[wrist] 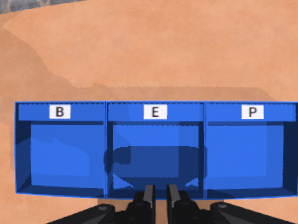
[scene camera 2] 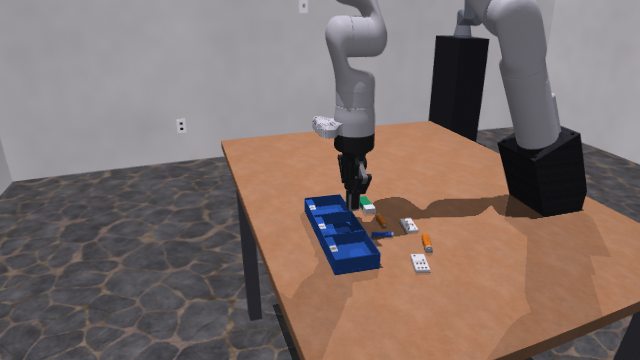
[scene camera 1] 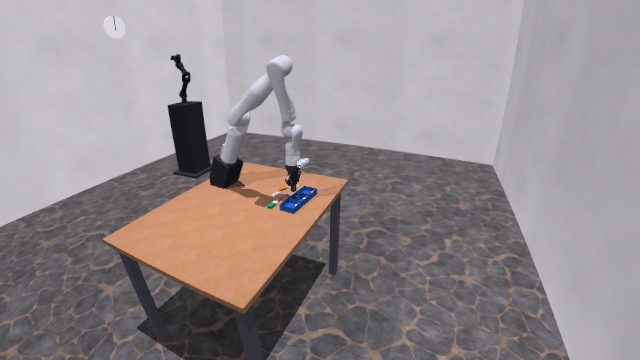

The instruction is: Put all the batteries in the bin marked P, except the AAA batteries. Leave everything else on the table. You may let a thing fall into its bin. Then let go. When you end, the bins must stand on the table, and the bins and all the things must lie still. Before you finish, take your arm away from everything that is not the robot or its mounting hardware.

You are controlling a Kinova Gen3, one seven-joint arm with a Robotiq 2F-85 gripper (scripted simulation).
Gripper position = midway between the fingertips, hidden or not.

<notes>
In view: the gripper point(scene camera 2: 352, 208) and a blue three-compartment bin point(scene camera 2: 340, 234).
The blue three-compartment bin also shows in the wrist view point(wrist: 59, 152). The gripper shows as well in the wrist view point(wrist: 161, 197).
</notes>
